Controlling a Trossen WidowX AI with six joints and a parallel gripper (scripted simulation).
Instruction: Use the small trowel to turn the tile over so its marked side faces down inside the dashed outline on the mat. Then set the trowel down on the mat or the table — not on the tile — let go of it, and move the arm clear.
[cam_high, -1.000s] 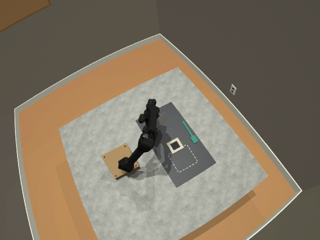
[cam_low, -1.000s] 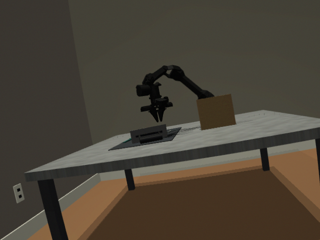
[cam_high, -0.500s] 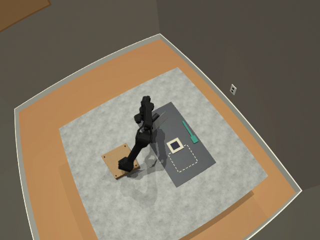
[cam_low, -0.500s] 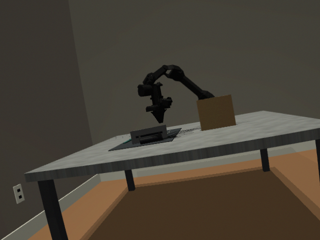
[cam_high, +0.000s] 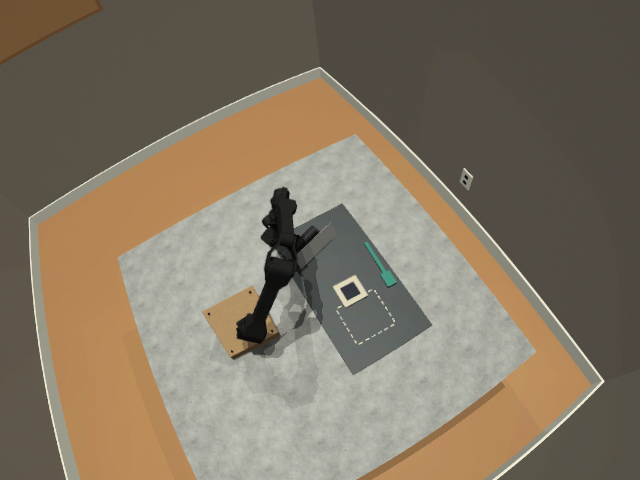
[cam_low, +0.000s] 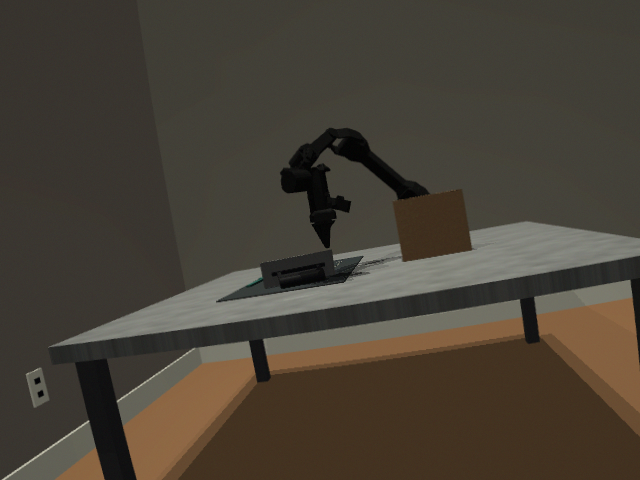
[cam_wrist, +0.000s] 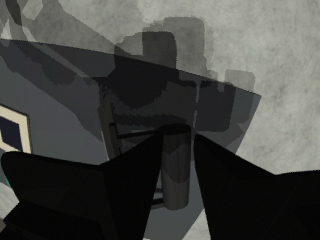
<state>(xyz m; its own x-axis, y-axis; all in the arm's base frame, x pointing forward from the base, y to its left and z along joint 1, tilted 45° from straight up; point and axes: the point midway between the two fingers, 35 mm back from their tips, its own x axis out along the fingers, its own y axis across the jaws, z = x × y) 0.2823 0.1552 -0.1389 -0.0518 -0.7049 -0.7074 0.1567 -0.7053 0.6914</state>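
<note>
My gripper tip is 7 cm short of the small trowel, 2 cm to the left of it and 6 cm above it. Round my gripper tip: dark mat 12 cm ahead, 23 cm to the right, 10 cm below; then cream tile 10 cm ahead, 27 cm to the right, 8 cm below; then teal flat tool 26 cm ahead, 26 cm to the right, 8 cm below.
</note>
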